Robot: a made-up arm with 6 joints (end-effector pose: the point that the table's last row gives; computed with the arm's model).
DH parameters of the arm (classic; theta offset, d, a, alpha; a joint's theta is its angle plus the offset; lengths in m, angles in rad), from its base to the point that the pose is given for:
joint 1: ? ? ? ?
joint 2: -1.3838 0 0.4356 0
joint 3: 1.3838 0 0.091 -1.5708
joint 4: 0 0.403 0 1.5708
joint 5: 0 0 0.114 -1.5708
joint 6: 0 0.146 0 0
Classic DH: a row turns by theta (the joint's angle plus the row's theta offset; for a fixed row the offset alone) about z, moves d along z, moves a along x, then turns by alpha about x.
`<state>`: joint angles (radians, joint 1 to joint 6).
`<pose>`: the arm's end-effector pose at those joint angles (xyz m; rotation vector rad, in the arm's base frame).
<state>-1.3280 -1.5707 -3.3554 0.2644 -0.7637 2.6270</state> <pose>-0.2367 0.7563 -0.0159 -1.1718 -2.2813 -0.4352</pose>
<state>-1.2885 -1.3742 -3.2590 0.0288 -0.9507 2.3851</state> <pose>-0.2334 0.7857 0.1752 -0.7043 -2.5439 -0.8010</pose>
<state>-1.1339 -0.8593 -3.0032 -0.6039 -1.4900 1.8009</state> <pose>-0.1887 0.6117 0.6789 0.0669 2.5133 1.4464</pose>
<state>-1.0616 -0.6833 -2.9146 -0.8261 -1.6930 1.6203</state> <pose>-0.1541 0.4737 0.8040 0.1208 2.3479 1.4281</pose>
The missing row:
joint 1: 0 0.256 0 -1.5708
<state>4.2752 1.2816 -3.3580 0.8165 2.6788 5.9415</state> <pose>-0.1976 -0.7107 0.4365 -2.0694 1.1768 -0.3830</pose>
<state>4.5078 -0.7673 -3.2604 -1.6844 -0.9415 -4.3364</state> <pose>0.3001 0.5408 0.8170 0.3790 1.1086 1.0414</pose>
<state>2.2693 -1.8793 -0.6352 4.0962 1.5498 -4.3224</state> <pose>0.2621 -0.1300 0.7264 -1.0757 0.7626 -1.3249</pose>
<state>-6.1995 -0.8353 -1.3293 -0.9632 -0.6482 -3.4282</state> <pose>-0.0100 0.1467 1.0154 -0.7559 0.1706 -0.8578</pose>
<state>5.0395 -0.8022 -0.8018 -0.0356 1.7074 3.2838</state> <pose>0.0739 -0.2354 0.5592 -1.9421 -2.3319 -0.0362</pose>
